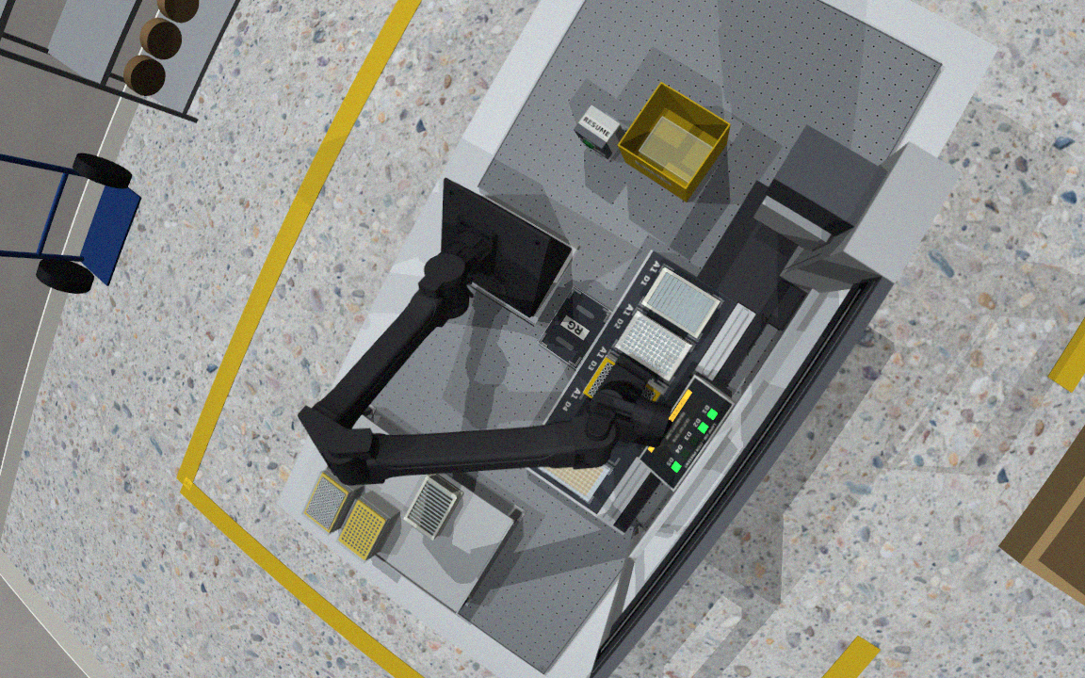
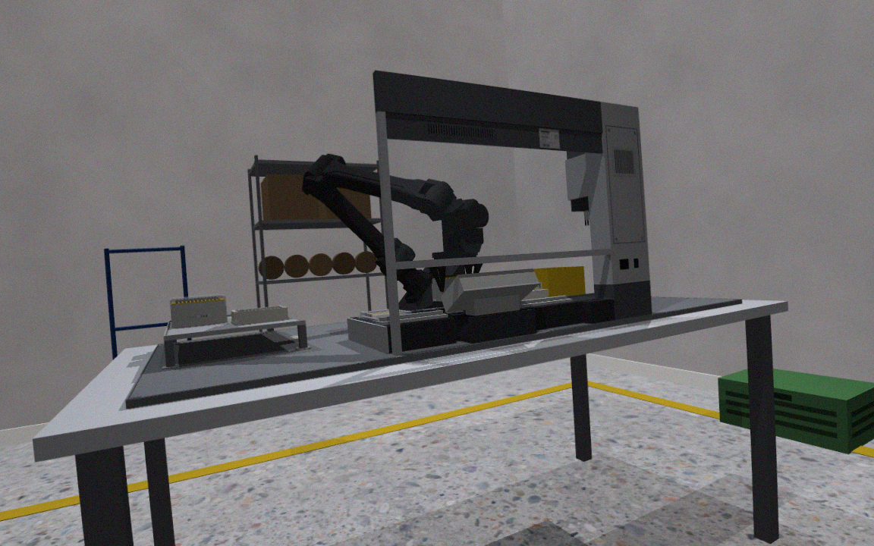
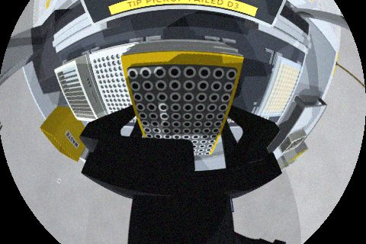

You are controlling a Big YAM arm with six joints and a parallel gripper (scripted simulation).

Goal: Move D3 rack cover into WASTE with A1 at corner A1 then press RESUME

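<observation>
The plate lies 1 cm ahead of my hand, 10 cm to the left of it and 5 cm below it. Also, from my hand: frame bar (19 cm ahead, 4 cm to the left, 6 cm above); tip rack (1 cm to the right, 1 cm above); frame post (18 cm ahead, 26 cm to the right, 13 cm above).
</observation>
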